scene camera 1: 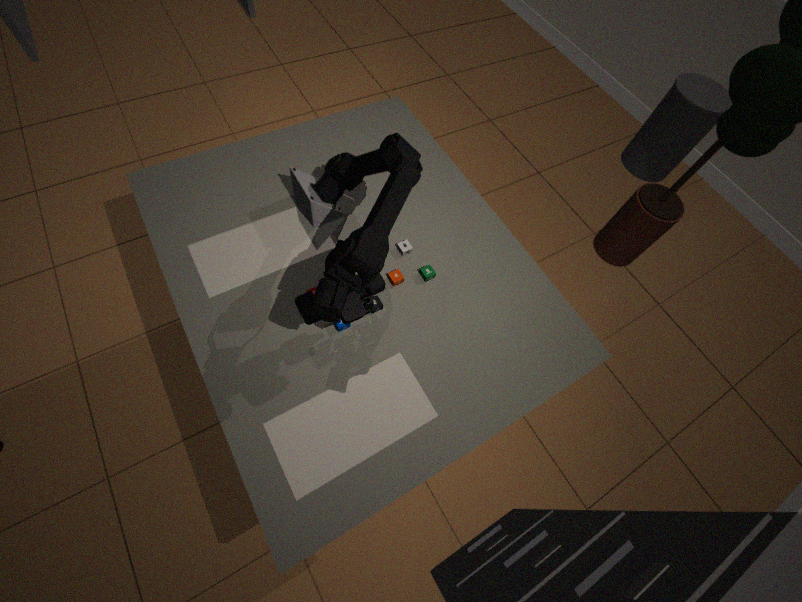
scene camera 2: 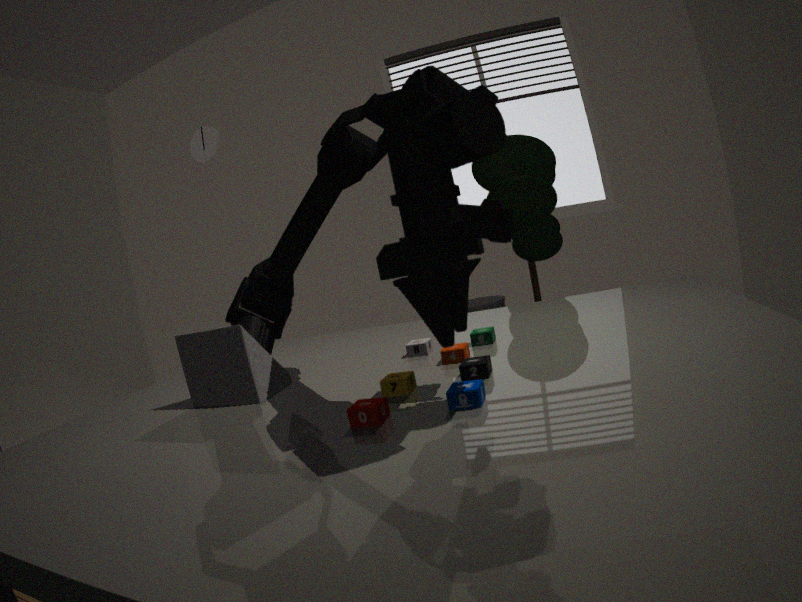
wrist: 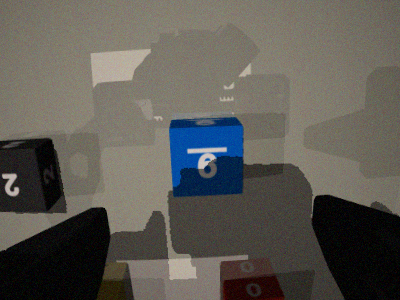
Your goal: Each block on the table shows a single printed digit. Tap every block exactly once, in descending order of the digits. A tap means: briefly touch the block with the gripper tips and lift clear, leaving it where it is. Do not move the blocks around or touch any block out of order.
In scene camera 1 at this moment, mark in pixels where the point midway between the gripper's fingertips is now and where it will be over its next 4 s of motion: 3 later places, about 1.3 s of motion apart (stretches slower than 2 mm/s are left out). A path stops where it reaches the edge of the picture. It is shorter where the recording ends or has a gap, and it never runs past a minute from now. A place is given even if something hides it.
My gripper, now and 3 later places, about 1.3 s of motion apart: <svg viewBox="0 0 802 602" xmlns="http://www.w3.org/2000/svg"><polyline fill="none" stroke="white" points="341,310 342,317 400,247 408,246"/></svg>
